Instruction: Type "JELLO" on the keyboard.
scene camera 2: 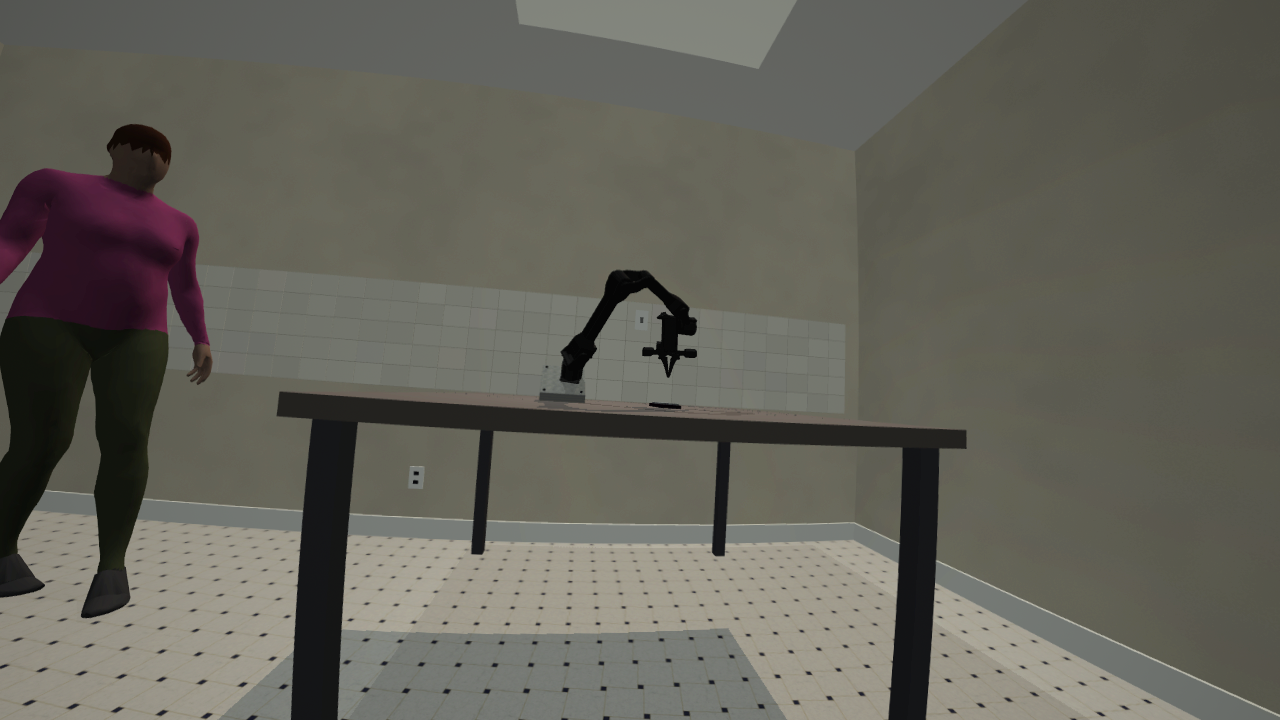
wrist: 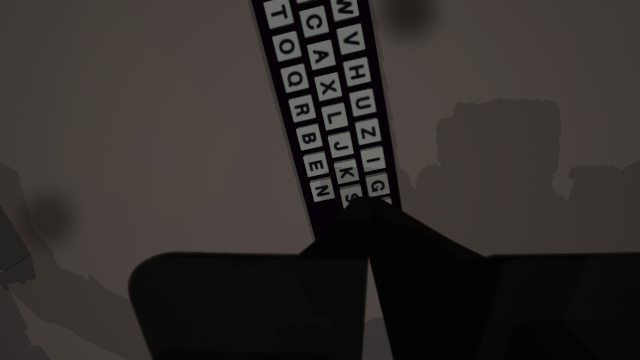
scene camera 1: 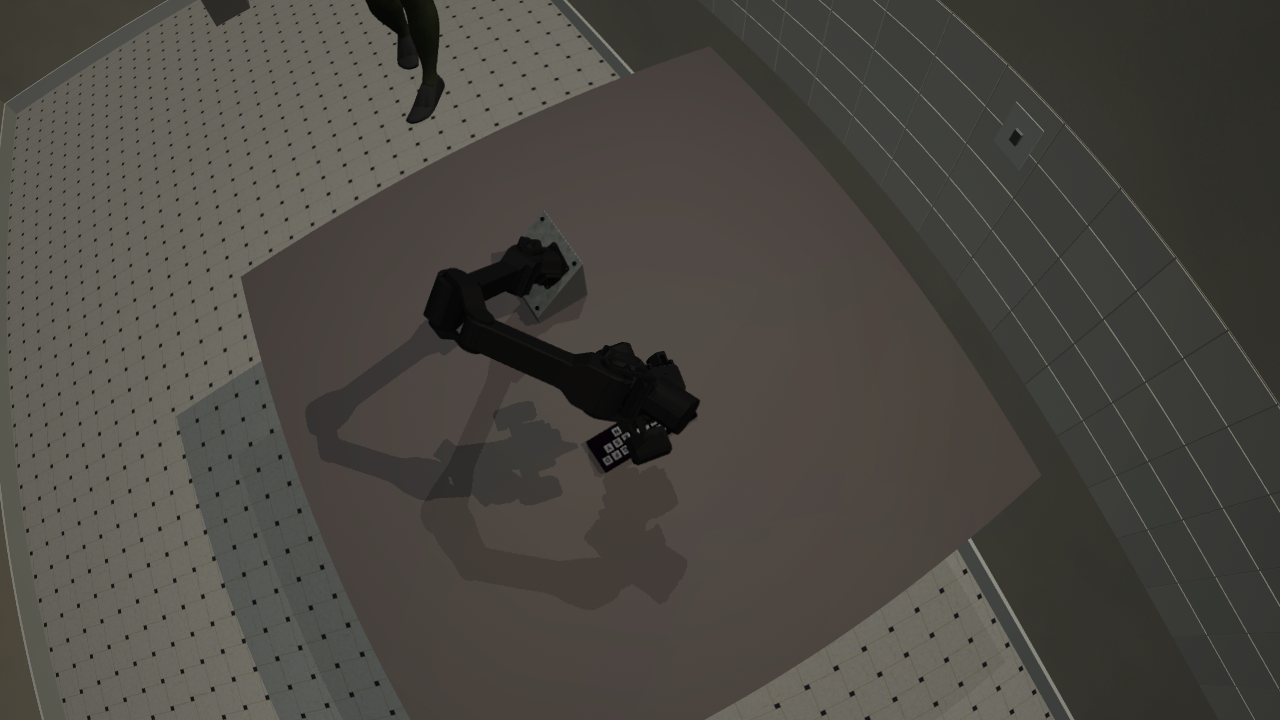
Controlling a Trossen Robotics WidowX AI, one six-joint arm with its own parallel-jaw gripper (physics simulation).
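Places are measured from the arm's base along level axes (x ahead, y down, z left), in centimetres.
Pixels of known places: gripper, fingertip midpoint: (scene camera 2: 668,377) (wrist: 365,208); arm's base at its link origin: (scene camera 2: 570,376) (scene camera 1: 551,265).
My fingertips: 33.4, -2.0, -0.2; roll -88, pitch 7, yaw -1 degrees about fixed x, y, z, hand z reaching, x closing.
For each thing: its top centre in the pictures, then the offset to it from my fingertips, as dx, dy, dz.
- black keyboard at its top centre: (wrist: 336,124) (scene camera 1: 642,427) (scene camera 2: 664,402) -0.6, +8.8, +1.6
- J key at its top centre: (wrist: 340,145) -0.5, +8.8, +0.2
- E key at its top centre: (wrist: 315,165) -2.2, +8.8, -0.8
- L key at its top centre: (wrist: 334,117) -0.7, +8.8, +2.0
- O key at its top centre: (wrist: 286,46) -2.8, +8.8, +6.4
- S key at its top centre: (wrist: 351,197) -0.2, +8.8, -3.4
The black keyboard (scene camera 1: 616,444) (scene camera 2: 665,405) (wrist: 322,215) with pale letter keys lies flat on the table. In the wrist view the J key (wrist: 340,145), E key (wrist: 316,165), L key (wrist: 334,117) and O key (wrist: 286,46) are all visible beyond the fingertips. My gripper (scene camera 2: 667,376) (wrist: 365,208) is shut and empty, pointing down, with a gap between its tips and the keyboard. In the wrist view its tips overlap the near end of the keyboard, at the lower part of the S key (wrist: 351,195). They hide the keys beyond S and G. The arm hides part of the keyboard in scene camera 1.
The arm's base plate (scene camera 1: 535,302) (scene camera 2: 562,396) stands on the table (scene camera 1: 805,358) (scene camera 2: 760,429). Arm shadows fall across the table top. A person (scene camera 2: 107,250) in a pink top stands on the floor beside the table; the legs (scene camera 1: 427,44) show in scene camera 1.
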